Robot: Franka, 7 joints.
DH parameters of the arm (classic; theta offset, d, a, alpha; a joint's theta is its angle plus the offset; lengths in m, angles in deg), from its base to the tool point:
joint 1: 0 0.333 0 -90
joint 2: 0 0 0 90
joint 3: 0 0.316 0.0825 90
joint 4: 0 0 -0.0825 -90
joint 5: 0 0.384 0 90
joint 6: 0 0 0.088 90
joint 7: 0 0.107 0 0
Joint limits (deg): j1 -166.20..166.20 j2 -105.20..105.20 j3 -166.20..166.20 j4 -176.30..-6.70 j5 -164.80..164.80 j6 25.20..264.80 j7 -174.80..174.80
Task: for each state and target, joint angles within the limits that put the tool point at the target. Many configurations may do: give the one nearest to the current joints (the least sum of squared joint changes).
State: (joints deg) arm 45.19 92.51 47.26 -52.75 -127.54 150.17 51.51
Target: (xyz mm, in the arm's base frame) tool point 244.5 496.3 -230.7
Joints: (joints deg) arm 32.82 102.01 29.88 -66.73 -128.93 151.93 51.51
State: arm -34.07 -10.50 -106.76 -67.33 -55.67 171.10 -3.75
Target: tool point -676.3 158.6 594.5
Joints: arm -57.61 -26.21 -129.20 -87.54 -57.06 167.01 -3.75
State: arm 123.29 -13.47 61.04 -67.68 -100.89 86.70 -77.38
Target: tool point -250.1 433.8 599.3
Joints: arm 98.29 -5.93 35.01 -112.50 -84.98 70.31 -77.38
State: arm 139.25 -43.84 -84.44 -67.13 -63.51 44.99 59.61
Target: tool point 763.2 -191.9 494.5
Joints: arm 140.98 -67.32 -94.19 -39.78 -78.21 92.03 59.61
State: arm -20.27 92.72 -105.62 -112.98 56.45 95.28 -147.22
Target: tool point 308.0 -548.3 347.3
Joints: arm 3.36 95.76 -103.01 -98.82 58.91 93.75 -147.22
